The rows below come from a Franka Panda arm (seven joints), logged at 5 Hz.
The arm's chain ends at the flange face. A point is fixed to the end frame.
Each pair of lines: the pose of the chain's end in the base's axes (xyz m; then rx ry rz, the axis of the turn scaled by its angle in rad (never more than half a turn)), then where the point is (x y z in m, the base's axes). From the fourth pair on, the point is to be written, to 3 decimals.
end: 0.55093 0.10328 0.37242 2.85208 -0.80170 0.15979
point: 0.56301 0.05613 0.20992
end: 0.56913 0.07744 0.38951 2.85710 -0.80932 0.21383
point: 0.58729 0.03031 0.22758
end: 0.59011 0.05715 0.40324 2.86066 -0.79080 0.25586
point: 0.61320 0.00924 0.24216
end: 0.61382 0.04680 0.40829 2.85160 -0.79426 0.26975
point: 0.638 -0.003 0.248
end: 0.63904 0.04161 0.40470 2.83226 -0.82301 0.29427
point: 0.665 -0.010 0.245
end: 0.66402 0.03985 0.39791 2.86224 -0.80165 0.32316
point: 0.694 -0.008 0.238
